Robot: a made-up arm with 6 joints. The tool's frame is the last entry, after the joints.
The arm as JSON. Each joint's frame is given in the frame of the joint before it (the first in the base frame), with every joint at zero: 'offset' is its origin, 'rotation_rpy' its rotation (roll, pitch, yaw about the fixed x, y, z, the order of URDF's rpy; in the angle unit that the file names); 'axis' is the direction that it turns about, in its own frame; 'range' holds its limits. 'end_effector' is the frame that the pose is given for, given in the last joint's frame.
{
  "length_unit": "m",
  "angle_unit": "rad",
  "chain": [
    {
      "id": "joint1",
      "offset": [
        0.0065,
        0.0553,
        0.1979
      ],
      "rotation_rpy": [
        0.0,
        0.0,
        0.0
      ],
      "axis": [
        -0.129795,
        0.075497,
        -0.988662
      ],
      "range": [
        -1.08,
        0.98
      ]
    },
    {
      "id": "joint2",
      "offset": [
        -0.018,
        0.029,
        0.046
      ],
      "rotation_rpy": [
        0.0,
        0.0,
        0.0
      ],
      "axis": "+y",
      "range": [
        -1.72,
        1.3
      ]
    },
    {
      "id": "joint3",
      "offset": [
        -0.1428,
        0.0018,
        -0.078
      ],
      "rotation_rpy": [
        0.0,
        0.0,
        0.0
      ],
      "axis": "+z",
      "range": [
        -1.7,
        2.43
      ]
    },
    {
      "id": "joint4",
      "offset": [
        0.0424,
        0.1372,
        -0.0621
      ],
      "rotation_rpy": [
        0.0,
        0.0,
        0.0
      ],
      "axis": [
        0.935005,
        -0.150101,
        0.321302
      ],
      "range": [
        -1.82,
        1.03
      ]
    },
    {
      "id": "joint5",
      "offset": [
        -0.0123,
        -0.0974,
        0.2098
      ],
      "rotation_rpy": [
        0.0,
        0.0,
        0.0
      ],
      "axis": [
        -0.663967,
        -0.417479,
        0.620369
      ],
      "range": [
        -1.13,
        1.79
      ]
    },
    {
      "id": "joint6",
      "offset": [
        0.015,
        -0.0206,
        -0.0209
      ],
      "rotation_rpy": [
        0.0,
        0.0,
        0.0
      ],
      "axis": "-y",
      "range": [
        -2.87,
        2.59
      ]
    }
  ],
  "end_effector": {
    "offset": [
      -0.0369,
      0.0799,
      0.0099
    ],
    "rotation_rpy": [
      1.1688,
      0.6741,
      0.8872
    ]
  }
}
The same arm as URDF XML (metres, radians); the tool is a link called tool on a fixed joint. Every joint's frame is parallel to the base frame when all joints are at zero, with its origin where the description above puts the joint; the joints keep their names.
<robot name="arm">
<joint name="tool_joint" type="fixed"><parent link="link6"/><child link="tool"/><origin xyz="-0.0369 0.0799 0.0099" rpy="1.1688 0.6741 0.8872"/></joint>
<joint name="joint6" type="revolute"><parent link="link5"/><child link="link6"/><origin xyz="0.0150 -0.0206 -0.0209" rpy="0.0000 0.0000 0.0000"/><axis xyz="0 -1 0"/><limit lower="-2.8700" upper="2.5900"/></joint>
<joint name="joint5" type="revolute"><parent link="link4"/><child link="link5"/><origin xyz="-0.0123 -0.0974 0.2098" rpy="0.0000 0.0000 0.0000"/><axis xyz="-0.663967 -0.417479 0.620369"/><limit lower="-1.1300" upper="1.7900"/></joint>
<joint name="joint4" type="revolute"><parent link="link3"/><child link="link4"/><origin xyz="0.0424 0.1372 -0.0621" rpy="0.0000 0.0000 0.0000"/><axis xyz="0.935005 -0.150101 0.321302"/><limit lower="-1.8200" upper="1.0300"/></joint>
<joint name="joint3" type="revolute"><parent link="link2"/><child link="link3"/><origin xyz="-0.1428 0.0018 -0.0780" rpy="0.0000 0.0000 0.0000"/><axis xyz="0 0 1"/><limit lower="-1.7000" upper="2.4300"/></joint>
<joint name="joint2" type="revolute"><parent link="link1"/><child link="link2"/><origin xyz="-0.0180 0.0290 0.0460" rpy="0.0000 0.0000 0.0000"/><axis xyz="0 1 0"/><limit lower="-1.7200" upper="1.3000"/></joint>
<joint name="joint1" type="revolute"><parent link="base"/><child link="link1"/><origin xyz="0.0065 0.0553 0.1979" rpy="0.0000 0.0000 0.0000"/><axis xyz="-0.129795 0.075497 -0.988662"/><limit lower="-1.0800" upper="0.9800"/></joint>
<link name="base"/>
<link name="link1"/>
<link name="link2"/>
<link name="link3"/>
<link name="link4"/>
<link name="link5"/>
<link name="link6"/>
<link name="tool"/>
</robot>

